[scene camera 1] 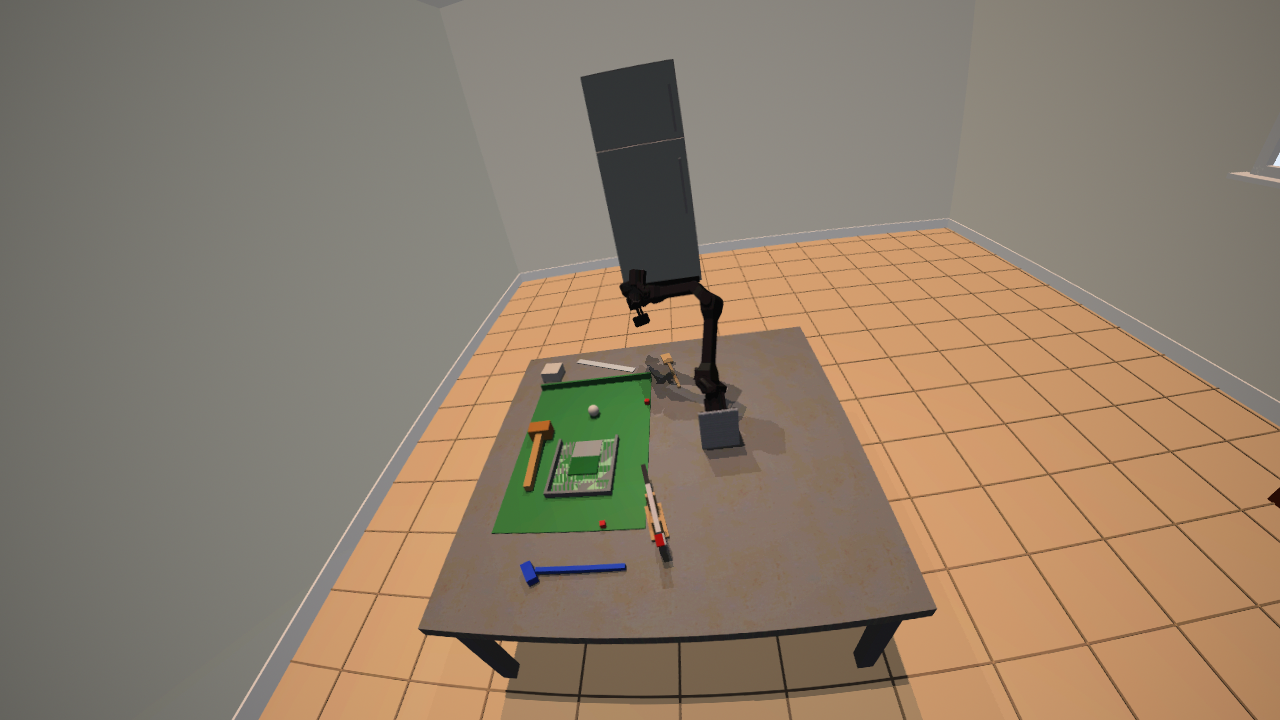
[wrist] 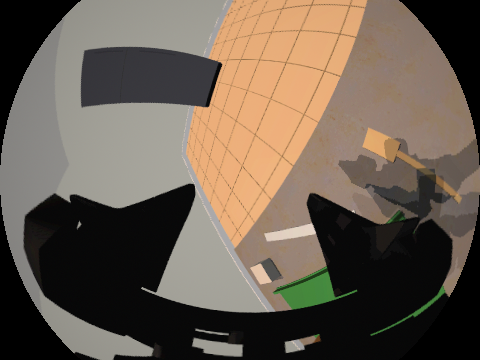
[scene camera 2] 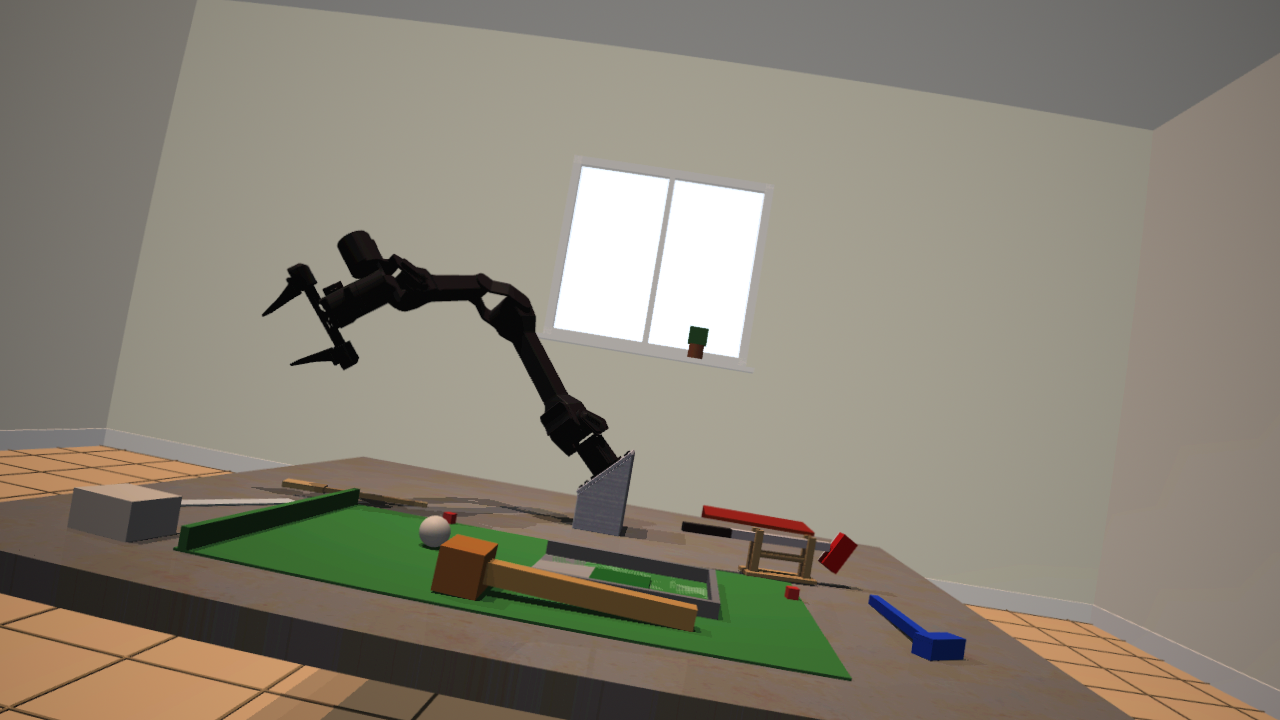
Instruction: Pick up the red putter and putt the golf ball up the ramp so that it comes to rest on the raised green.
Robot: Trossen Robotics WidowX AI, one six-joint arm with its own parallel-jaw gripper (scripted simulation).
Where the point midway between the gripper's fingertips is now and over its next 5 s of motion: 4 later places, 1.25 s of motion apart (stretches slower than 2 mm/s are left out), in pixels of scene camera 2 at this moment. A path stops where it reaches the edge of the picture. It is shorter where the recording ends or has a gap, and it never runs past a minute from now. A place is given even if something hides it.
The gripper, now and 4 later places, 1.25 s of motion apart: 276,340; 634,474; 705,534; 710,505; 569,458
